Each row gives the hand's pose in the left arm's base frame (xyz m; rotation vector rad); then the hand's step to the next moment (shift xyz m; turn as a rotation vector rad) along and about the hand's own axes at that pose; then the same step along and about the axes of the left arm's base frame.
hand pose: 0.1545 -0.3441 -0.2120 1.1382 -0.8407 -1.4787
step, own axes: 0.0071 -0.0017 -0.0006 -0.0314 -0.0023 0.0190
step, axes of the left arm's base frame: 0.0000 -0.0065 -0.0033 -0.0186 0.0299 0.0106
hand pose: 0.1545 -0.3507 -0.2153 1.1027 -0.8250 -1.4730
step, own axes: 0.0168 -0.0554 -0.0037 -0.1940 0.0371 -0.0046
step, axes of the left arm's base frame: -0.0153 -0.0056 -0.0557 0.0175 0.1832 0.0719
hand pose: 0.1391 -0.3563 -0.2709 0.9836 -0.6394 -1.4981
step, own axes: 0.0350 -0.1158 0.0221 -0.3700 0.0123 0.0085
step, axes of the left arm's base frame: -0.0775 -0.0168 -0.0940 -0.0115 0.3573 0.0967
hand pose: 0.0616 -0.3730 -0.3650 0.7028 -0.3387 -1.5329
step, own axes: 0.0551 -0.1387 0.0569 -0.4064 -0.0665 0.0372
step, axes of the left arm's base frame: -0.1419 -0.0507 -0.0529 -0.0928 0.3951 0.0790
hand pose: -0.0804 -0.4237 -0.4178 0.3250 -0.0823 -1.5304
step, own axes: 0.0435 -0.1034 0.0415 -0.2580 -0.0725 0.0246
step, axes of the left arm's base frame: -0.1084 -0.0502 0.0064 -0.0884 0.2505 0.0432
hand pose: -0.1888 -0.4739 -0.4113 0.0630 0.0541 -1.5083
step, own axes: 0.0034 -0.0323 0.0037 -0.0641 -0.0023 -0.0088
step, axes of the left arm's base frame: -0.0320 -0.0056 0.0032 -0.0062 0.0643 -0.0040
